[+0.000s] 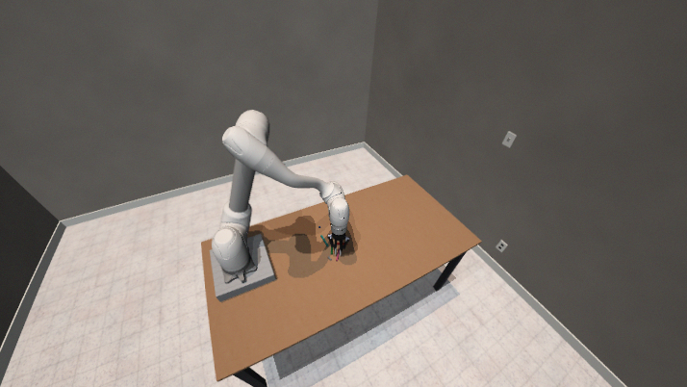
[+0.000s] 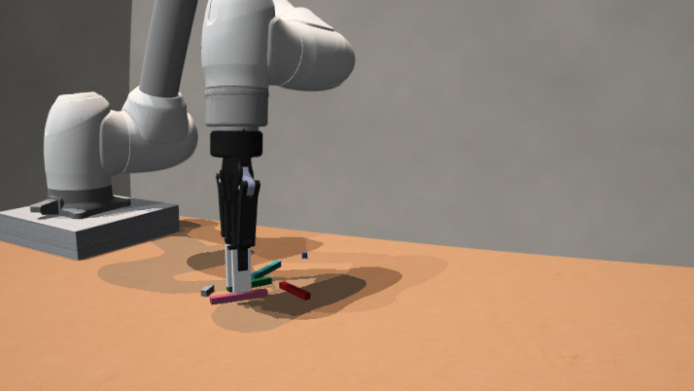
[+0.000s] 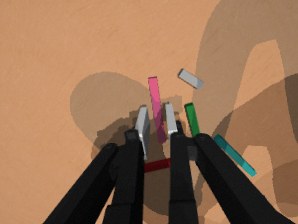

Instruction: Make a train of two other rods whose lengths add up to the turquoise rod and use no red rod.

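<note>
Now: hand 50 mm above the pink rod. The rest, counted from my hand: red rod 70 mm ahead, 60 mm to the left, 50 mm below; then grey rod 60 mm behind, 50 mm below; then green rod 10 mm behind, 60 mm to the left, 50 mm below.
</note>
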